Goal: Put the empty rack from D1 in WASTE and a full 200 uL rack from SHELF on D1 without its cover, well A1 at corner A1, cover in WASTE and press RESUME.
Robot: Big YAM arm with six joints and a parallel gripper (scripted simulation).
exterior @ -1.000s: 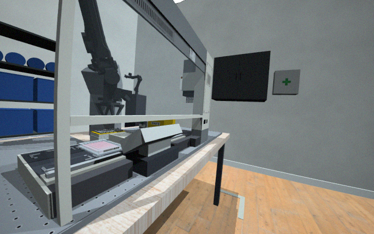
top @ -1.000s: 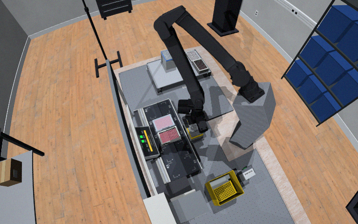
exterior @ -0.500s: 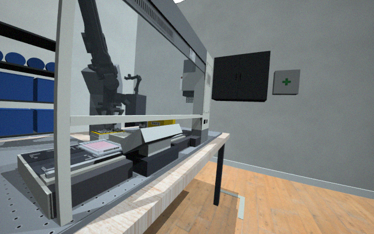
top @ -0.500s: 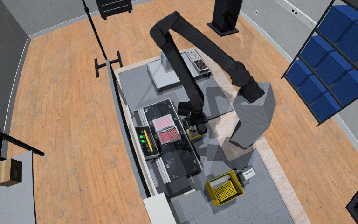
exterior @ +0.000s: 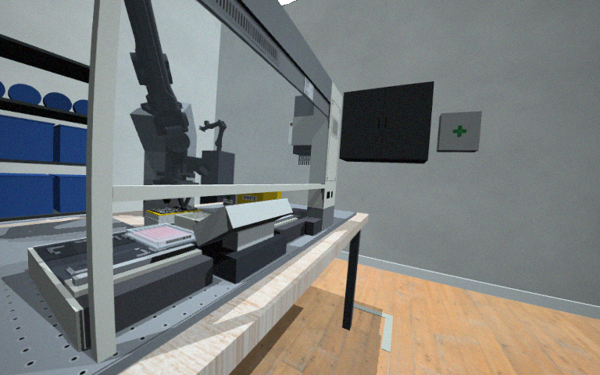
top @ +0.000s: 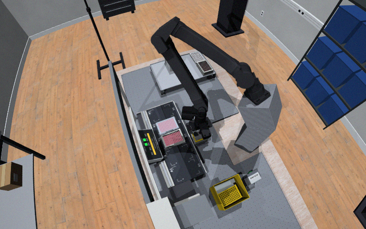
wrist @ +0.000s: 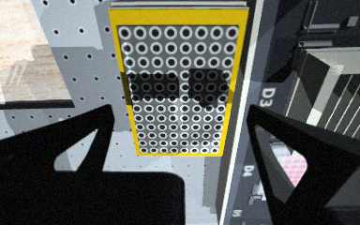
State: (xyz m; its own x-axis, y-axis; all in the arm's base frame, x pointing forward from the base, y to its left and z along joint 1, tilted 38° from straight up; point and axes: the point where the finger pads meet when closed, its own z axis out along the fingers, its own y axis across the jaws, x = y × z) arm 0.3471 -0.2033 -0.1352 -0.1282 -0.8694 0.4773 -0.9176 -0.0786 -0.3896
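Now: the spare nest 9 cm below my hand. From my hand the other things lie so: clear tip-rack cover (35 cm to the left, 5 cm below, 3 cm ahead); then pink plate (15 cm ahead, 13 cm to the right, 4 cm below); then frame bar (35 cm ahead, 7 cm above).
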